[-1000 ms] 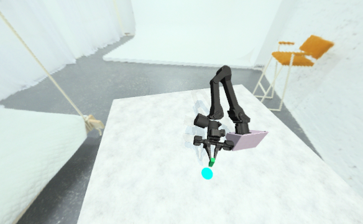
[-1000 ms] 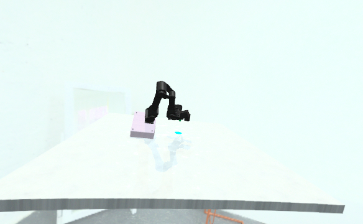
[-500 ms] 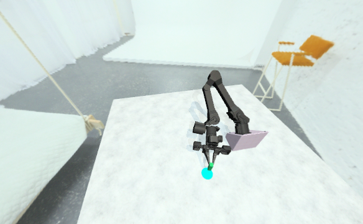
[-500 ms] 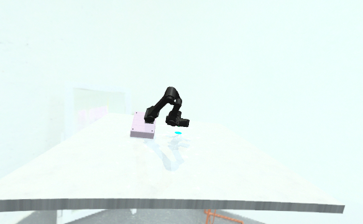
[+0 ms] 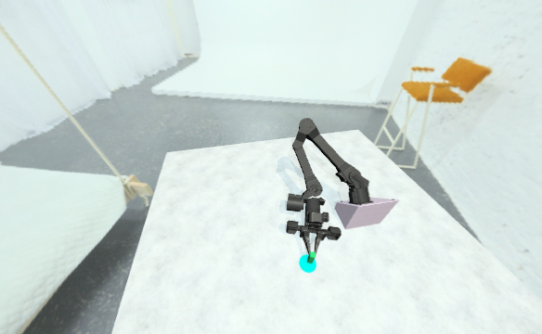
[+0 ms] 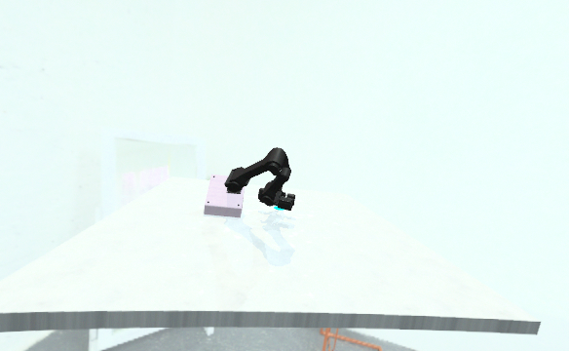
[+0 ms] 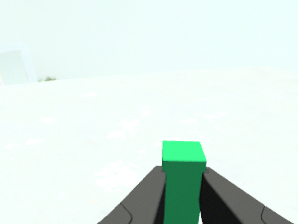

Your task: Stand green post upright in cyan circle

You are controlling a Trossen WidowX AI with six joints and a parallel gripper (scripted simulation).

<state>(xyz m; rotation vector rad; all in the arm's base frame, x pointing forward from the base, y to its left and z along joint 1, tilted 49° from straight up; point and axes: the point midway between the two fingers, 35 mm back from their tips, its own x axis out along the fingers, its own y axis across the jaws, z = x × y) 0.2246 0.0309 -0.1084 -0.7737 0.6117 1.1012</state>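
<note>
The green post is 20 mm below my gripper tip. Also, from my gripper tip: cyan circle (70 mm below).
</note>
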